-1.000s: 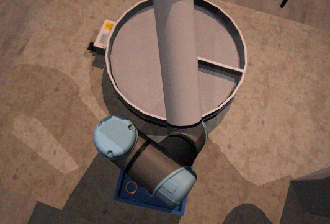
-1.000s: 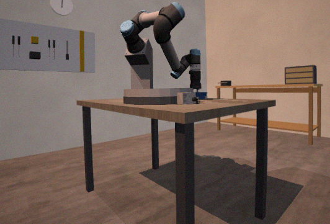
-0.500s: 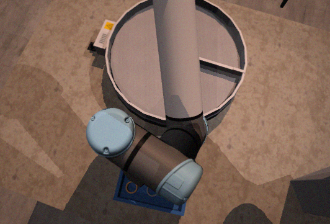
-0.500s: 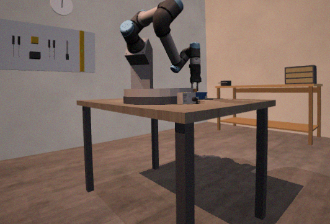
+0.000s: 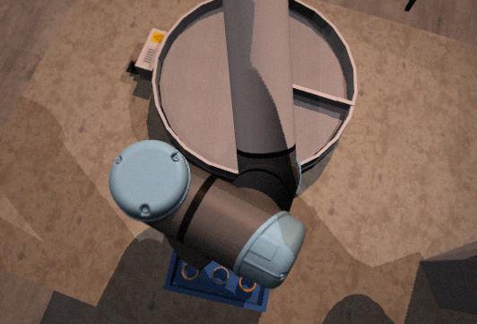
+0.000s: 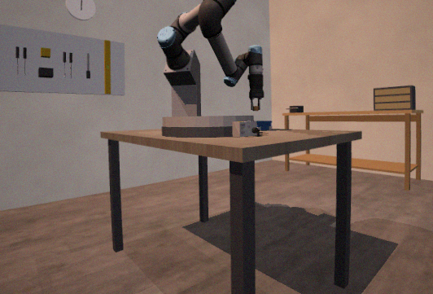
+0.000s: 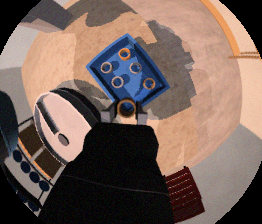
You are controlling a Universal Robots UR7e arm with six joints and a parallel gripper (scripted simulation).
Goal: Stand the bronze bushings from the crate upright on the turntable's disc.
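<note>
The turntable disc is 330 mm to the right of my hand, 80 mm below it and 70 mm behind it. From my hand the other things lie so: blue crate (110 mm below, 50 mm behind, 40 mm to the left).
</note>
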